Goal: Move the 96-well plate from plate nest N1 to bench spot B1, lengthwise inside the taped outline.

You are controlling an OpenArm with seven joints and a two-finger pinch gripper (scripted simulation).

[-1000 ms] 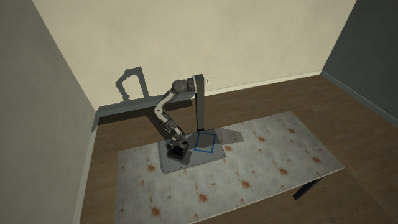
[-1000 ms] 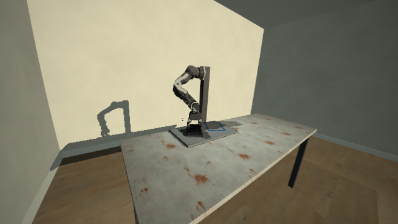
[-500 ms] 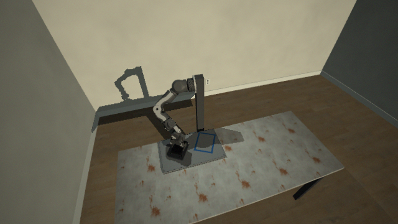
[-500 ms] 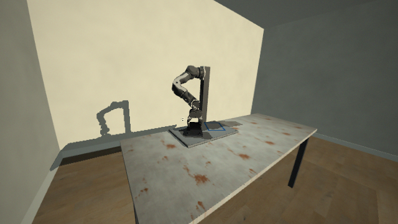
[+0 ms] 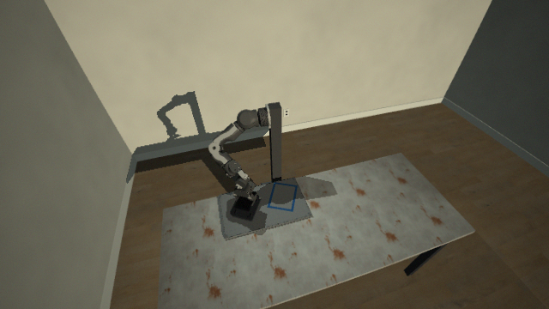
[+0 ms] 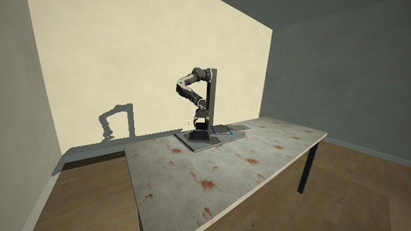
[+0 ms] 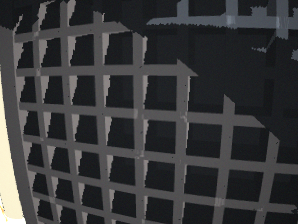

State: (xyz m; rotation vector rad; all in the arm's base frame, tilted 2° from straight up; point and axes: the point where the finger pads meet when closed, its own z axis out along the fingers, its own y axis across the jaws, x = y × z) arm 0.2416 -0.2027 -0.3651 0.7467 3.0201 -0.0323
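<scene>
The dark plate nest is 1 cm behind my hand and 8 cm below it. Also, from my hand: dark 96-well plate: right at my hand; then small white label: 5 cm behind, 8 cm to the left, 7 cm below.
</scene>
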